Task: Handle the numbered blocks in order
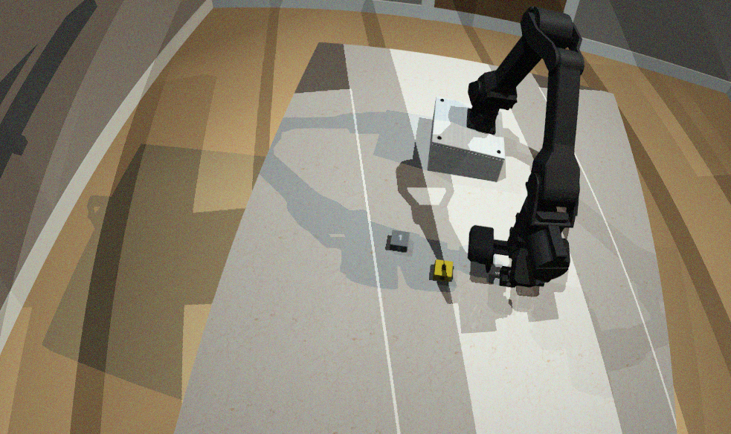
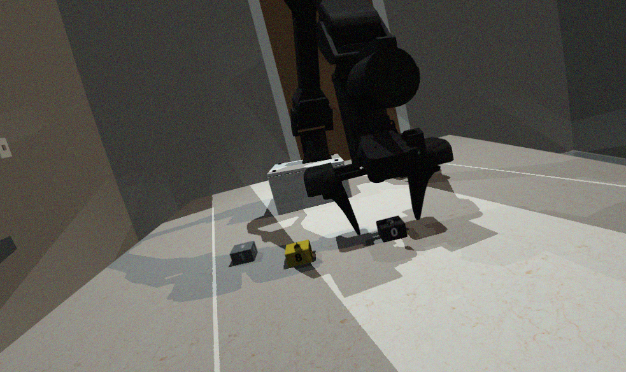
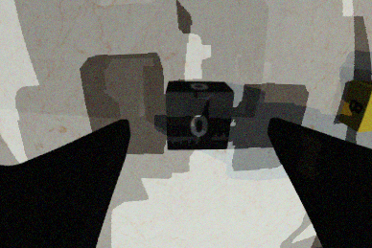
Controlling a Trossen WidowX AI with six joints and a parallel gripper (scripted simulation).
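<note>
Right now the black block marked 0 is 10 mm ahead of my gripper tip. Round my gripper tip: yellow block marked 8: 120 mm to the right, 20 mm ahead; grey block marked 1: 210 mm to the right, 30 mm behind.
</note>
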